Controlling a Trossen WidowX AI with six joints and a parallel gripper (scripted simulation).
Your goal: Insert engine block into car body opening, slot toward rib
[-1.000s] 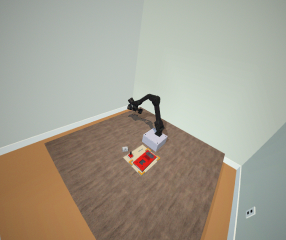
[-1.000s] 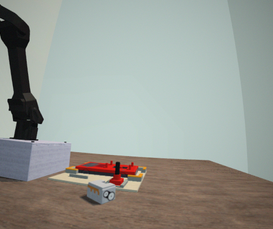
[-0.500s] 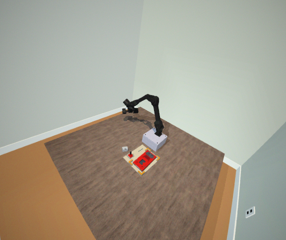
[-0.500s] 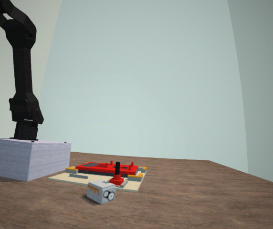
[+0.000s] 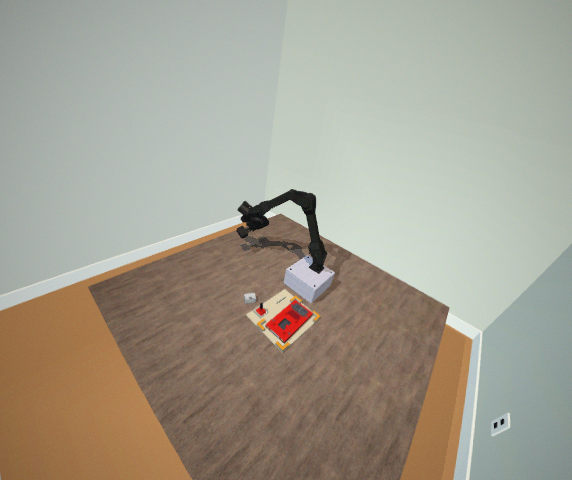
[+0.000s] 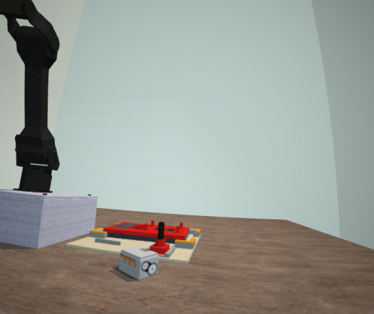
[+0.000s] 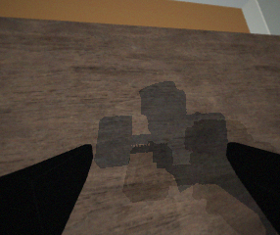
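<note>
My gripper tip is now 30 cm short of the engine block, 29 cm to the right of it and 10 cm above it. Round my gripper tip: black post (32 cm ahead, 37 cm to the left, 8 cm below).
</note>
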